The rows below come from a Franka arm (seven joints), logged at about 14 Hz.
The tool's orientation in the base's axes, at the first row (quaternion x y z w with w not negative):
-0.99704 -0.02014 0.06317 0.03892
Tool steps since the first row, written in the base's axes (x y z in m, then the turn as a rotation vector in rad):
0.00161 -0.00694 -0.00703 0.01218 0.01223 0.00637
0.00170 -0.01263 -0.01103 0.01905 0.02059 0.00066
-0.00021 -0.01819 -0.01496 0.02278 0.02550 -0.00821
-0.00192 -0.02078 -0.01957 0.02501 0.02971 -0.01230
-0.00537 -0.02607 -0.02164 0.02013 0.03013 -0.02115
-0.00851 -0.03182 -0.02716 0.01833 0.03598 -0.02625
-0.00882 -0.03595 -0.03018 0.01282 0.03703 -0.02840
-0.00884 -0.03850 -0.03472 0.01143 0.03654 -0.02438
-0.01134 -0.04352 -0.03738 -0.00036 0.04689 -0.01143
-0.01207 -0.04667 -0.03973 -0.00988 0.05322 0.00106
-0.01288 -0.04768 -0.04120 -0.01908 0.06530 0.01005
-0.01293 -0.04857 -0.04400 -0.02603 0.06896 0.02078
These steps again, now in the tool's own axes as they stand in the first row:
0.00216 0.00753 0.00623 0.01183 -0.01226 -0.00694
0.00249 0.01353 0.00974 0.01973 -0.01989 -0.00154
0.00083 0.01931 0.01346 0.02475 -0.02394 0.00713
-0.00041 0.02220 0.01804 0.02766 -0.02773 0.01121
-0.00381 0.02752 0.02013 0.02394 -0.02761 0.02061
-0.00649 0.03357 0.02556 0.02306 -0.03309 0.02632
-0.00661 0.03792 0.02827 0.01791 -0.03416 0.02923
-0.00618 0.04082 0.03258 0.01601 -0.03404 0.02540
-0.00855 0.04595 0.03515 0.00318 -0.04581 0.01487
-0.00913 0.04925 0.03733 -0.00753 -0.05345 0.00421
-0.00979 0.05035 0.03881 -0.01722 -0.06653 -0.00260
-0.00953 0.05145 0.04152 -0.02528 -0.07128 -0.01206

